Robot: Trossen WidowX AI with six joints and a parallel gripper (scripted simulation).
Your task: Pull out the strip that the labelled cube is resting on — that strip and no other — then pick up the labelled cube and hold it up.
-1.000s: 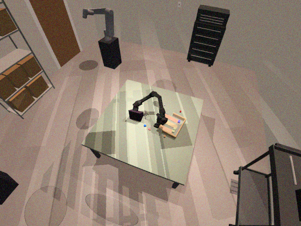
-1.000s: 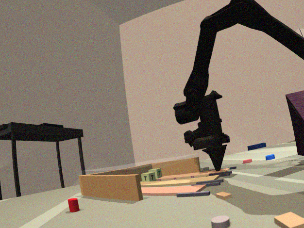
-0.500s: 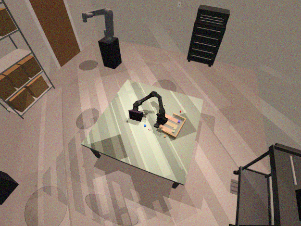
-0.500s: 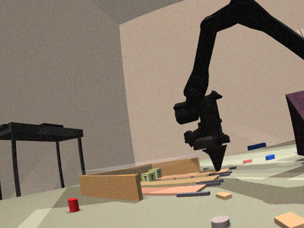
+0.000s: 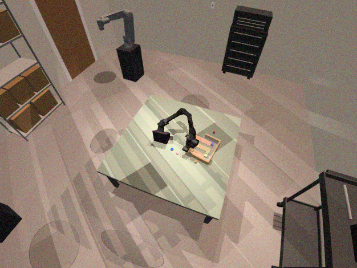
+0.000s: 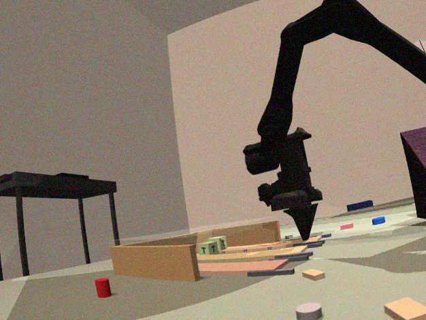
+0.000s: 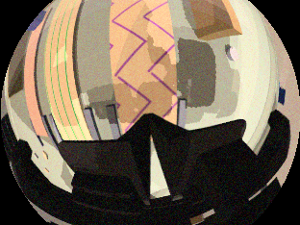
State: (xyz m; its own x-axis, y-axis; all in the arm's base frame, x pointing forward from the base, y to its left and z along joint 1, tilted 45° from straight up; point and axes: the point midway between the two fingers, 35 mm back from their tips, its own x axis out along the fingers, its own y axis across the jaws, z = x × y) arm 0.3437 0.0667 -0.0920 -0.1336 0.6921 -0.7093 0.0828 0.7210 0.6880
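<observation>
The blue disc lies 160 mm behind my gripper tip and 80 mm to the right of it. Also, from my gripper tip: tan tile: 260 mm to the left, 50 mm behind; red cylinder: 340 mm to the left, 190 mm ahead, 10 mm above.
</observation>
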